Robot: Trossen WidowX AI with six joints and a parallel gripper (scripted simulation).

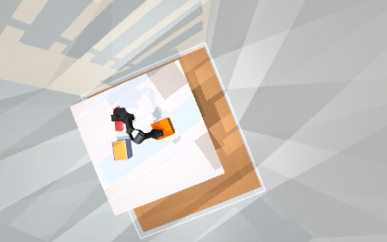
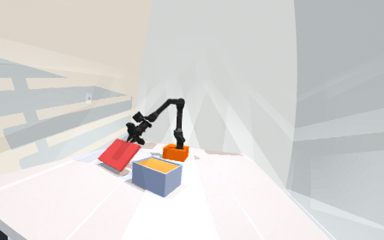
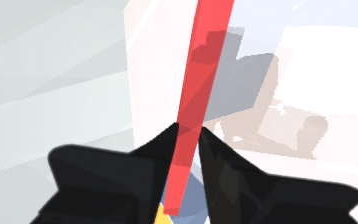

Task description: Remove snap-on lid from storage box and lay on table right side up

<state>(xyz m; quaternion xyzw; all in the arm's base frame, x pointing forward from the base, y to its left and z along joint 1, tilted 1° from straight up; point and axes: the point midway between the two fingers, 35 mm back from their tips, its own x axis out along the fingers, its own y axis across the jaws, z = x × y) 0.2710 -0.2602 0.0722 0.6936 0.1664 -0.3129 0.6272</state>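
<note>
My gripper tip is now 6 cm short of the red lid, 1 cm to the left of it and 5 cm above it. From my gripper tip the other things lie so: storage box: 14 cm ahead, 29 cm to the left, 9 cm below.
</note>
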